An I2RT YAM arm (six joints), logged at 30 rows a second.
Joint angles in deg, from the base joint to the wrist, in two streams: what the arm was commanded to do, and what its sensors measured. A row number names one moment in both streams.
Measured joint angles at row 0:
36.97 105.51 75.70 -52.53 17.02 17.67
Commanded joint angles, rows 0 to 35:
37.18 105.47 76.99 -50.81 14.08 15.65
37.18 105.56 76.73 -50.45 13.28 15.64
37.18 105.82 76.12 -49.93 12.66 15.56
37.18 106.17 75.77 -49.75 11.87 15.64
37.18 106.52 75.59 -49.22 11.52 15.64
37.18 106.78 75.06 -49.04 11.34 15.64
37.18 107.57 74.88 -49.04 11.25 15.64
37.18 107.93 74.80 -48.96 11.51 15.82
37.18 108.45 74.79 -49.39 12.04 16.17
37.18 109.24 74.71 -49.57 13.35 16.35
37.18 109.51 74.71 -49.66 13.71 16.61
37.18 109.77 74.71 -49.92 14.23 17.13
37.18 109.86 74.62 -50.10 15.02 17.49
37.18 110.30 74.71 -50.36 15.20 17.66
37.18 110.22 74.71 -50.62 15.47 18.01
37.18 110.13 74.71 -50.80 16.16 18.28
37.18 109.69 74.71 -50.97 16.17 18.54
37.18 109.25 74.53 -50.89 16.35 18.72
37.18 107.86 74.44 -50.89 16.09 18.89
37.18 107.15 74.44 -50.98 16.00 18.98
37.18 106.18 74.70 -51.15 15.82 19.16
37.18 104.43 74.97 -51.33 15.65 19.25
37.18 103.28 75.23 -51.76 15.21 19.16
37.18 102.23 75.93 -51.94 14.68 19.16
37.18 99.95 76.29 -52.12 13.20 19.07
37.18 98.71 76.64 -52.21 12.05 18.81
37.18 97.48 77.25 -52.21 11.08 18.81
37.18 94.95 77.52 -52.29 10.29 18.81
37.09 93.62 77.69 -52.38 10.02 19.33
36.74 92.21 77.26 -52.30 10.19 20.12
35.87 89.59 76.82 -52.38 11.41 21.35
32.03 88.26 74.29 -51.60 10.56 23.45
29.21 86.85 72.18 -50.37 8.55 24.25
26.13 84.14 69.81 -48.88 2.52 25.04
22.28 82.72 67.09 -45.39 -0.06 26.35
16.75 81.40 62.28 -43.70 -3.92 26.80
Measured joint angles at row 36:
27.11 84.90 70.17 -47.62 5.50 22.52
